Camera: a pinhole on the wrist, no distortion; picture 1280 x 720 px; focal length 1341.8 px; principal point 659.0 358.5 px. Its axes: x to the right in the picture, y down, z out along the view. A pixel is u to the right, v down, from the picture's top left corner.
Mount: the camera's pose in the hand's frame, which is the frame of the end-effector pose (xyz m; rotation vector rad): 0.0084 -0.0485 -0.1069 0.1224 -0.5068 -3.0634
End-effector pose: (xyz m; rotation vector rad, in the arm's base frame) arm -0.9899 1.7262 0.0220 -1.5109 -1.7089 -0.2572
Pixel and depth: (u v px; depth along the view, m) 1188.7 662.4 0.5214
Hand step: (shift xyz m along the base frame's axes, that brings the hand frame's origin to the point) -0.1938 0.0835 -0.4228
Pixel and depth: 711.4 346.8 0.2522
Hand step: -0.0272 0.0743 -0.1105
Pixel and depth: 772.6 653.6 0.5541
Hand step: -0.1910 0.2285 -0.3499
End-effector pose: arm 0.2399 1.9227 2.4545 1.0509 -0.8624 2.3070
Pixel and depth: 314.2 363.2 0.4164
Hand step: 0.0424 -0.2563 0.1827
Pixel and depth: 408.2 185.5 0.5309
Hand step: 0.0318 -0.3900 0.1756
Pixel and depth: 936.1 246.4 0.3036
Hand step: 0.0874 -0.1774 -0.0017
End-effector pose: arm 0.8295 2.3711 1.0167 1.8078 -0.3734 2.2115
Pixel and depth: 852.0 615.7 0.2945
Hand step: 0.1845 -0.0598 -0.0198
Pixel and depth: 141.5 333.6 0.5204
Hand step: 0.2810 -0.2626 0.2333
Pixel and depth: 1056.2 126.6 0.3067
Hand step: 0.1318 -0.1502 -0.0792
